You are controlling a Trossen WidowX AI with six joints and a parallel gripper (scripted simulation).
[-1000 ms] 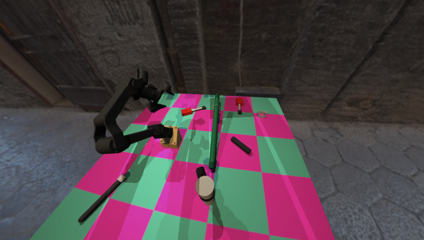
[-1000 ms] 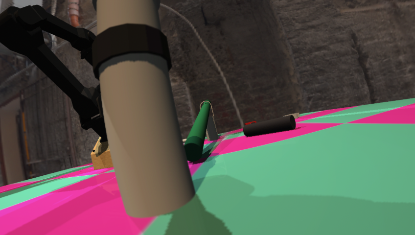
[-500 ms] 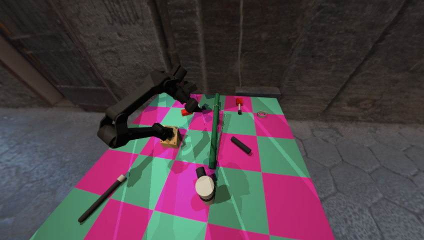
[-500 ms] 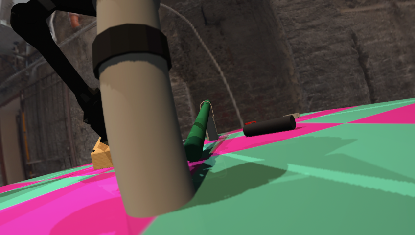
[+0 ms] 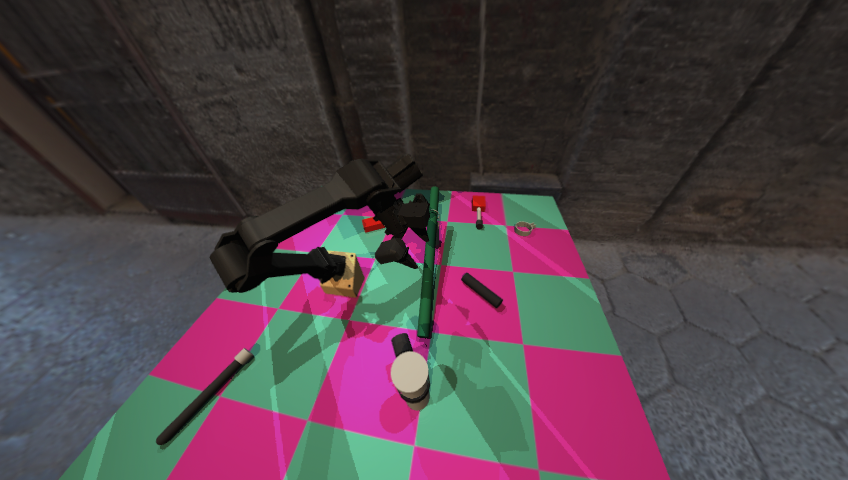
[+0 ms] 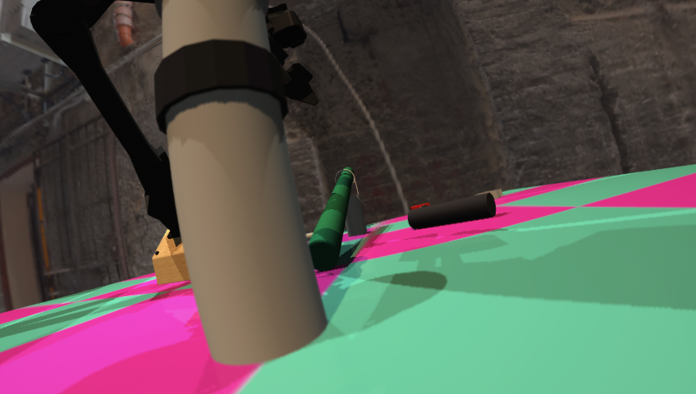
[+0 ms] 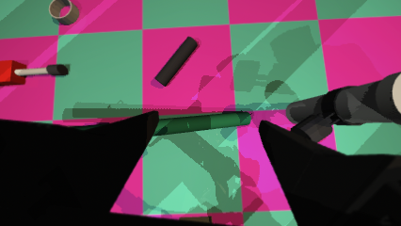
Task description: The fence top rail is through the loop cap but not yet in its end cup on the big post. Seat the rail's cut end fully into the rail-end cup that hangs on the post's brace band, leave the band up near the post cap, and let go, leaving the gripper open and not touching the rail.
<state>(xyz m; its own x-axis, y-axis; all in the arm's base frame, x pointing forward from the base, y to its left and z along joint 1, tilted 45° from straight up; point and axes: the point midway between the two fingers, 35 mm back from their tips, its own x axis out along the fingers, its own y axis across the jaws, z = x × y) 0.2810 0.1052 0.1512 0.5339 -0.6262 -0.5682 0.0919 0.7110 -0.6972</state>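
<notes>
The black brace band lies 220 mm to the right of my gripper tip, 120 mm below it and 10 mm ahead of it. The rest, counted from my gripper tip: black cylinder 220 mm below, 170 mm ahead, 80 mm to the left.
</notes>
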